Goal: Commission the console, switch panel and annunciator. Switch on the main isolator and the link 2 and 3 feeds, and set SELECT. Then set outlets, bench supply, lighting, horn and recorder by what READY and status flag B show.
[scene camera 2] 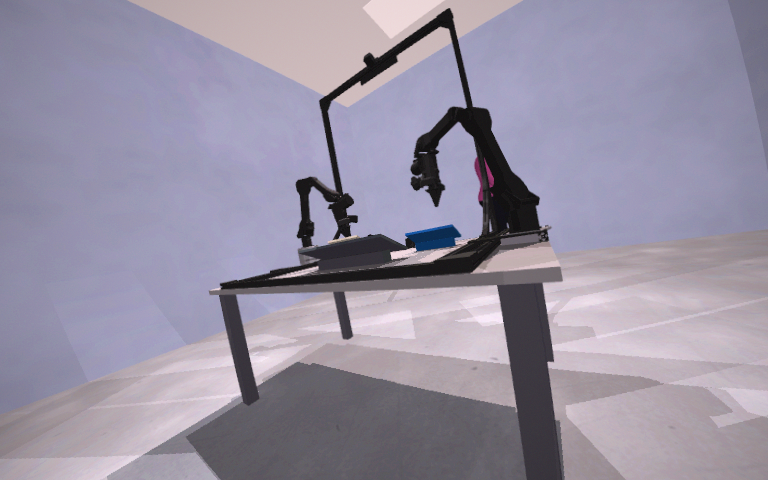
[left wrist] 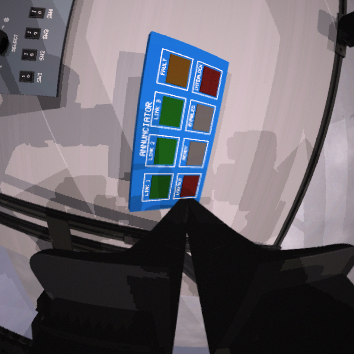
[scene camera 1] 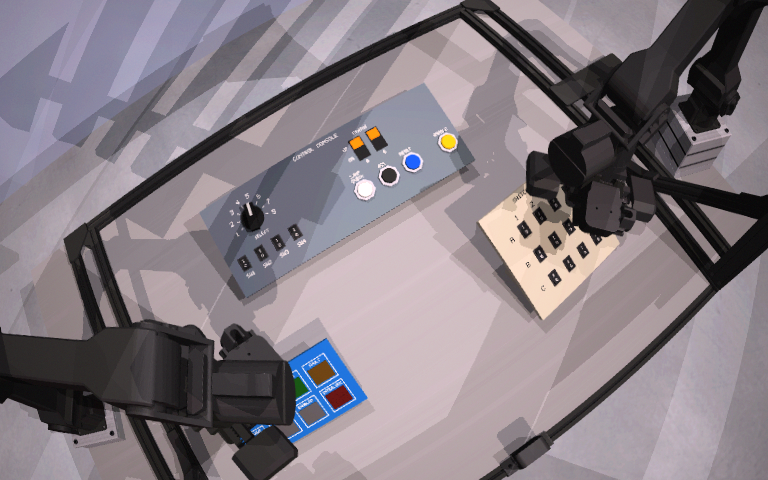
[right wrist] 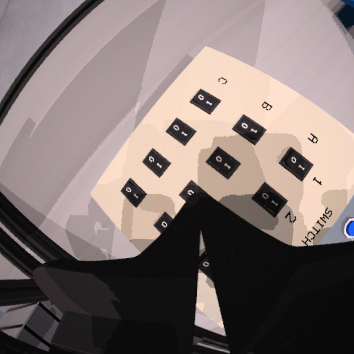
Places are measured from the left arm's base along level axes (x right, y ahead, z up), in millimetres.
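Pixels of known places: left gripper, fingertip midpoint: (scene camera 2: 436,206) (left wrist: 185,204); right gripper, fingertip midpoint: (scene camera 1: 574,223) (right wrist: 197,199); left arm's base, origin of the base link: (scene camera 2: 525,230) (scene camera 1: 89,414); right arm's base, origin of the base link: (scene camera 2: 307,247) (scene camera 1: 699,116).
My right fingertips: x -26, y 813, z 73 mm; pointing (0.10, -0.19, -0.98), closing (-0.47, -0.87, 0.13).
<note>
For each thing: its top centre in the pictures, then the offset to it from my right fingertips. "*": a spot on its surface instead.
- grey-blue console, surface spot: (scene camera 1: 317,186) * dx -202, dy -322, dz -31 mm
- black SELECT knob, middle of its top: (scene camera 1: 248,211) dx -182, dy -428, dz +0 mm
- blue annunciator, middle of its top: (left wrist: 166,132) (scene camera 1: 278,395) (scene camera 2: 430,228) dx +85, dy -458, dz -18 mm
The grey-blue console (scene camera 1: 317,186) (scene camera 2: 362,246) has a black SELECT knob (scene camera 1: 252,217) pointing near 5, four small switches and two status flags (scene camera 1: 364,142) showing orange in their upper halves. The blue annunciator (left wrist: 137,190) (scene camera 2: 433,233) shows dull green LINK, brown FAULT, dark red INTERLOCK and LOCKOUT, and grey READY and ENABLED tiles; none looks lit. The cream switch panel (scene camera 1: 512,254) (right wrist: 220,120) has black rockers, several hidden by my right gripper (right wrist: 197,199) (scene camera 2: 346,233), which is shut and empty above it. My left gripper (left wrist: 185,204) (scene camera 2: 436,203) is shut and empty above the annunciator.
White, black, blue and yellow push buttons (scene camera 1: 364,189) (scene camera 1: 389,174) (scene camera 1: 412,162) (scene camera 1: 448,142) stand on the console's right part. A black frame (scene camera 1: 283,108) borders the table. A pink-clothed figure (scene camera 2: 484,180) stands partly hidden behind the left arm in scene camera 2.
</note>
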